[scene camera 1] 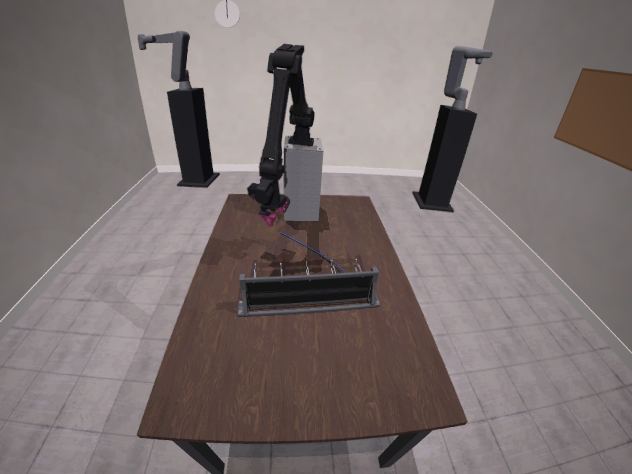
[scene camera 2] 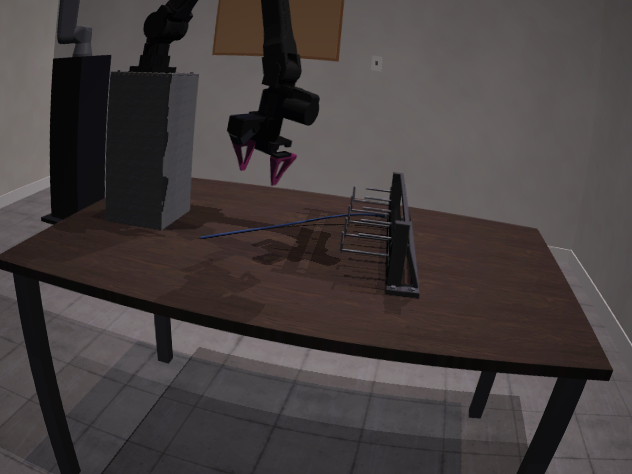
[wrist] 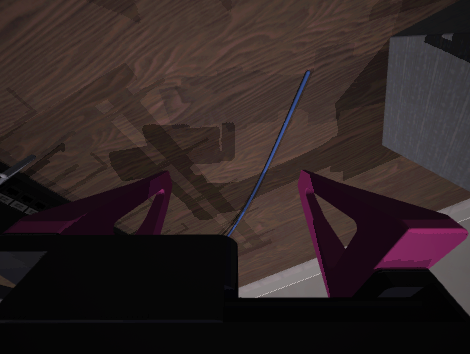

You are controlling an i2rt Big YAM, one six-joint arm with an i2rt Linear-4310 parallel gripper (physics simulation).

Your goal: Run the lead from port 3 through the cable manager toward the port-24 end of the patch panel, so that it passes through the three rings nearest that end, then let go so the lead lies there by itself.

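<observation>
The patch panel stands upright on the table, with several wire rings of the cable manager along its arm-facing side. The blue lead leaves the panel near the right end in scene camera 1 and slants away toward the arm's pedestal, its free end low at the table. It crosses near the rings at that right side; whether it passes inside one I cannot tell. My gripper is open and empty, high above the table, apart from the lead. Port numbers are not readable.
The grey pedestal of my arm stands at the table's far end in scene camera 1, close to the lead's free end. Two black pillars with grey arms stand on the floor beyond the table.
</observation>
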